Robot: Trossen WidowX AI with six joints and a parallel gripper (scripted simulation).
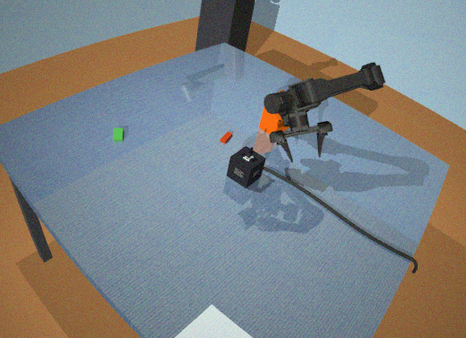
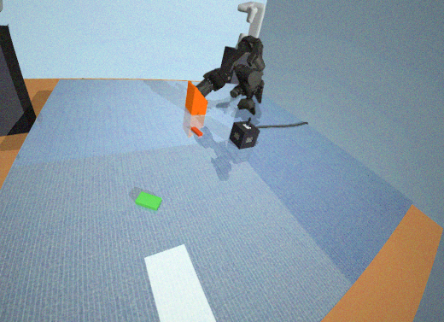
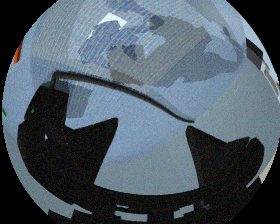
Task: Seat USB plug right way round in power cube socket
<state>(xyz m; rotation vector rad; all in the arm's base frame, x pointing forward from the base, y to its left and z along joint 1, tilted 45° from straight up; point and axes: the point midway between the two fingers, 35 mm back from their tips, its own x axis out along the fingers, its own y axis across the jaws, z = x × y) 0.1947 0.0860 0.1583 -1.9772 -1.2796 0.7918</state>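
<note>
Right now my gripper tip is 140 mm to the left of the USB plug and 90 mm short of it. Also, from my gripper tip: green block (560 mm to the right, 230 mm ahead, 90 mm below); then red-orange block (290 mm to the right, 90 mm below, 20 mm behind).
</note>
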